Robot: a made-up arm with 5 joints. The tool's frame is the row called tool.
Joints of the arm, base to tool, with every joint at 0 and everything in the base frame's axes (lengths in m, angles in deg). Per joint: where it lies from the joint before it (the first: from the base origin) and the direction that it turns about. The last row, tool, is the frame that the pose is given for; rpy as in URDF.
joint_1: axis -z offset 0.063 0 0.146
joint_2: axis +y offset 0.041 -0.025 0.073
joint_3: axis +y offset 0.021 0 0.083
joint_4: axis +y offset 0.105 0 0.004
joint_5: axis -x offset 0.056 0.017 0
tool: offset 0 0 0 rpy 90 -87.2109 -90
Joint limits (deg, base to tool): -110..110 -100..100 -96.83..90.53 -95..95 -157.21..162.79
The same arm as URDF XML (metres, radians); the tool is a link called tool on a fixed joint. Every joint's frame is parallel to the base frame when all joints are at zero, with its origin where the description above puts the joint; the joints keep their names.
<robot name="arm">
  <joint name="tool_joint" type="fixed">
    <parent link="link5"/>
    <child link="tool"/>
    <origin xyz="0.0000 0.0000 0.0000" rpy="1.5708 -1.5221 -1.5708"/>
  </joint>
  <joint name="joint_5" type="revolute">
    <parent link="link4"/>
    <child link="link5"/>
    <origin xyz="0.0560 0.0170 0.0000"/>
    <axis xyz="-1 0 0"/>
    <limit lower="-2.7438" upper="2.8412"/>
  </joint>
  <joint name="joint_4" type="revolute">
    <parent link="link3"/>
    <child link="link4"/>
    <origin xyz="0.1050 0.0000 0.0040"/>
    <axis xyz="0 1 0"/>
    <limit lower="-1.6581" upper="1.6581"/>
  </joint>
  <joint name="joint_3" type="revolute">
    <parent link="link2"/>
    <child link="link3"/>
    <origin xyz="0.0210 0.0000 0.0830"/>
    <axis xyz="0 1 0"/>
    <limit lower="-1.6900" upper="1.5800"/>
  </joint>
  <joint name="joint_2" type="revolute">
    <parent link="link1"/>
    <child link="link2"/>
    <origin xyz="0.0410 -0.0250 0.0730"/>
    <axis xyz="0 1 0"/>
    <limit lower="-1.7453" upper="1.7453"/>
  </joint>
  <joint name="joint_1" type="revolute">
    <parent link="base"/>
    <child link="link1"/>
    <origin xyz="0.0630 0.0000 0.1460"/>
    <axis xyz="0 0 -1"/>
    <limit lower="-1.9199" upper="1.9199"/>
  </joint>
  <link name="base"/>
  <link name="link1"/>
  <link name="link2"/>
  <link name="link3"/>
  <link name="link4"/>
  <link name="link5"/>
  <link name="tool"/>
</robot>

